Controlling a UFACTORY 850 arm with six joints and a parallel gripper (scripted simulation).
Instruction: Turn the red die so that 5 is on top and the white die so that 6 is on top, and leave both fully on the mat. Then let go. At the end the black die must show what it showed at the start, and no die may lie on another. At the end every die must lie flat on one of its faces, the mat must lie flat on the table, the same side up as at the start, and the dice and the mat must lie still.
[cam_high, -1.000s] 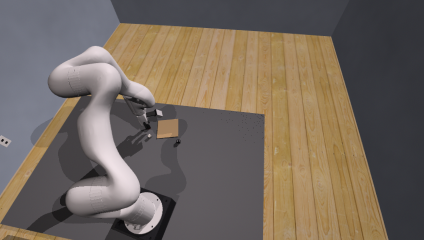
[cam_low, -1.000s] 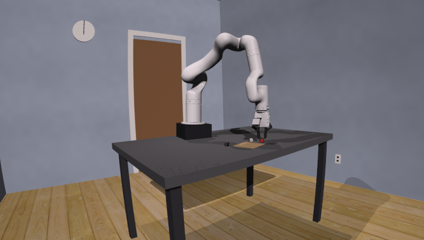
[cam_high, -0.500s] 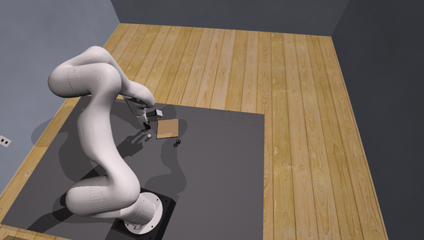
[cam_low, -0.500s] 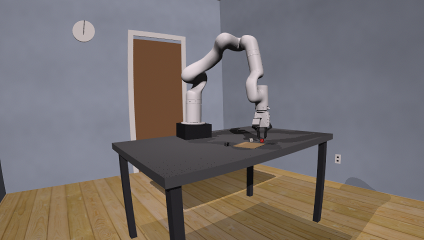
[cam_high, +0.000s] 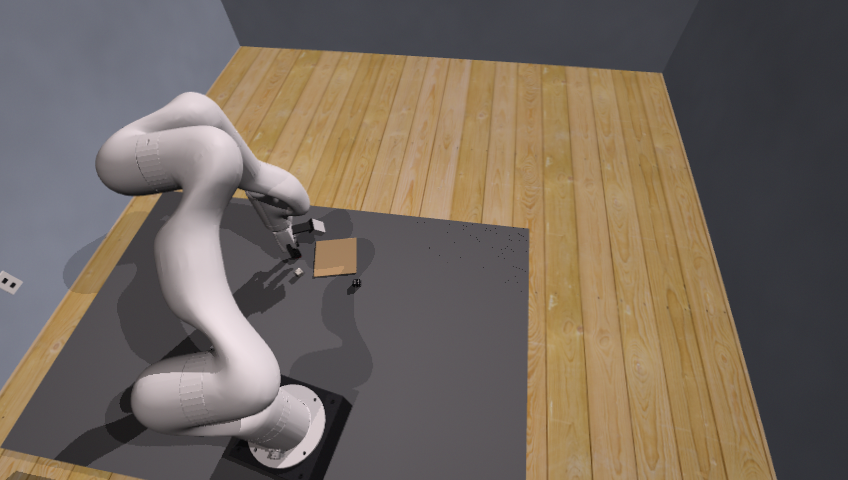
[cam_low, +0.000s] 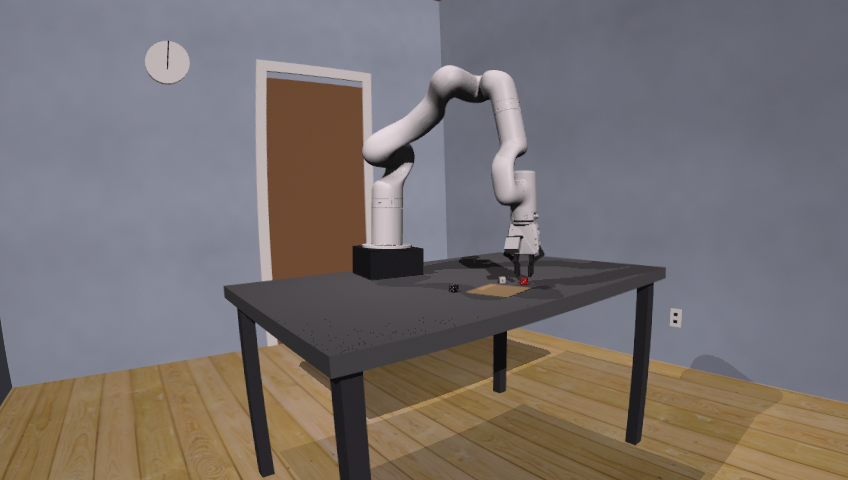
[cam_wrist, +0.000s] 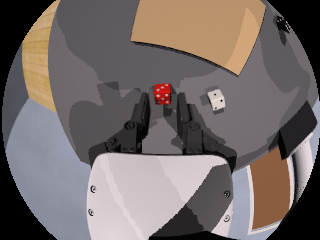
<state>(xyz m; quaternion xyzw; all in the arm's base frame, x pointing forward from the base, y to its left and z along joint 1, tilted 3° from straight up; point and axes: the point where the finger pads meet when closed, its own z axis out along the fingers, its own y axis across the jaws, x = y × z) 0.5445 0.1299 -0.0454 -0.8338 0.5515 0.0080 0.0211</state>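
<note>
My gripper is now 4 cm above the red die. From my hand the other things lie so: tan mat: 13 cm to the right, 4 cm below; then white die: 7 cm behind, 2 cm to the right, 4 cm below; then black die: 10 cm behind, 22 cm to the right, 4 cm below.
</note>
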